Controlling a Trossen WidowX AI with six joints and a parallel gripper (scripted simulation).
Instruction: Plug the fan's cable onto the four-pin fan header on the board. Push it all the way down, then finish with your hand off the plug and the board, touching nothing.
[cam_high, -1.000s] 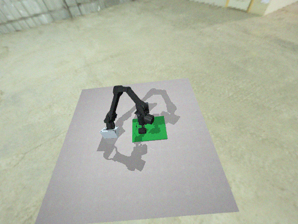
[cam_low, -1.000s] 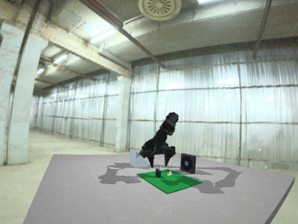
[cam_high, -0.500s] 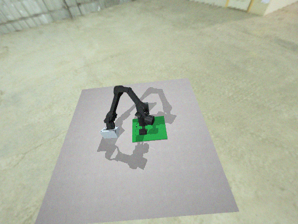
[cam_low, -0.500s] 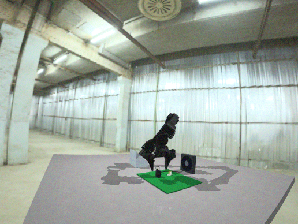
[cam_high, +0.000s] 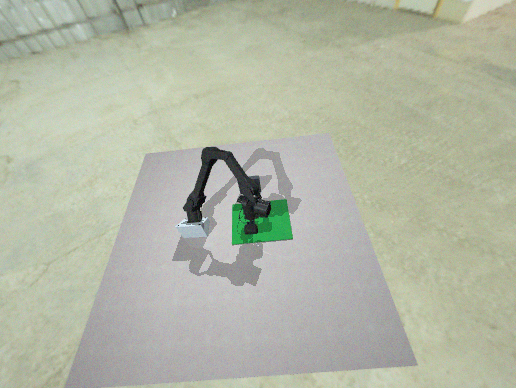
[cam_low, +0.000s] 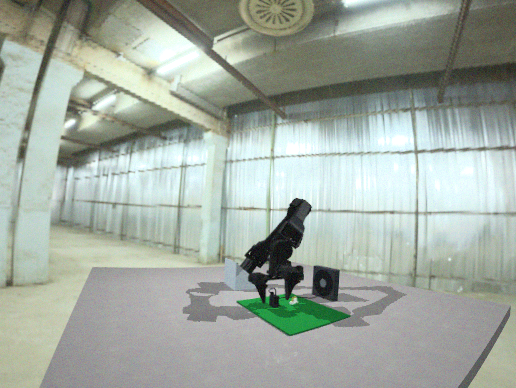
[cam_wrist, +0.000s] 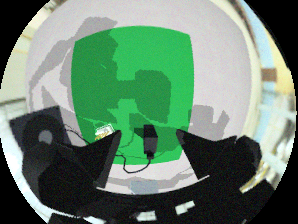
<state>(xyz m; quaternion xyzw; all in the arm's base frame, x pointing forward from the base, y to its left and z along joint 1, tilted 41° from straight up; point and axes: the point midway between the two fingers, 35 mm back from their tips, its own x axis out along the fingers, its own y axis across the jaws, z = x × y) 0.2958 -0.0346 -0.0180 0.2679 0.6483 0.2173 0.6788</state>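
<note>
Right now the green board is 40 mm below my gripper tip, 40 mm ahead of it and 30 mm to the left of it. The rest, counted from my gripper tip: black fan (230 mm to the left, 40 mm above).
</note>
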